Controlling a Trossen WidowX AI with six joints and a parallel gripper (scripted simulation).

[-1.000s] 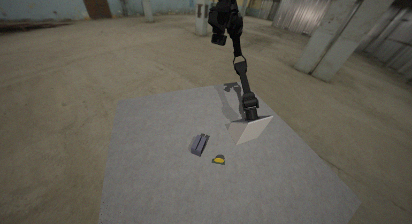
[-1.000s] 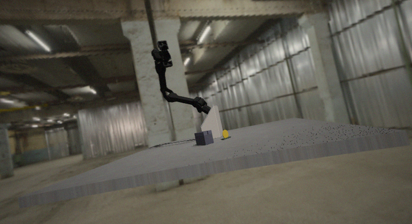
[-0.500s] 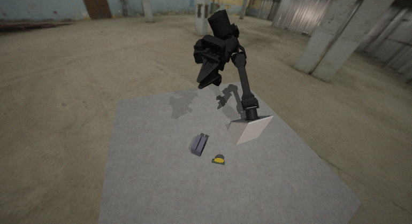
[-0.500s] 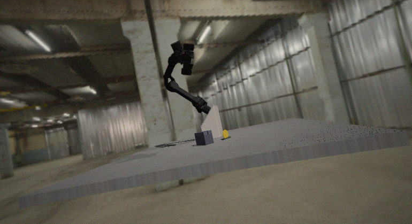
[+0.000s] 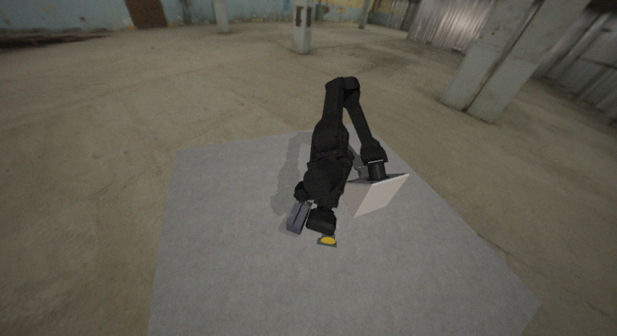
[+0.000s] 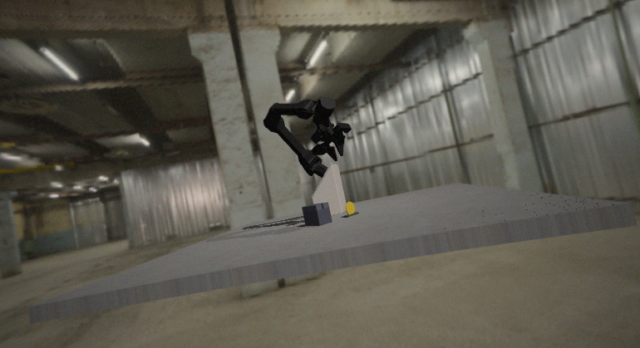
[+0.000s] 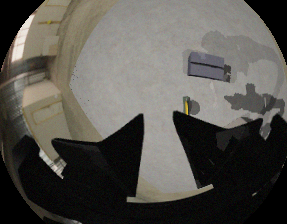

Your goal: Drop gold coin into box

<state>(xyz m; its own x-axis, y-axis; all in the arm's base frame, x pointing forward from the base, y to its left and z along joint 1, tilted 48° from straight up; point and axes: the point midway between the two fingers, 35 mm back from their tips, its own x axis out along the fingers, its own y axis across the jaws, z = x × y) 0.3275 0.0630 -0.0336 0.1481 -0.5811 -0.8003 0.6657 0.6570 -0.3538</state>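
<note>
Right now my gripper tip is 200 mm above the gold coin and 80 mm past it.
</note>
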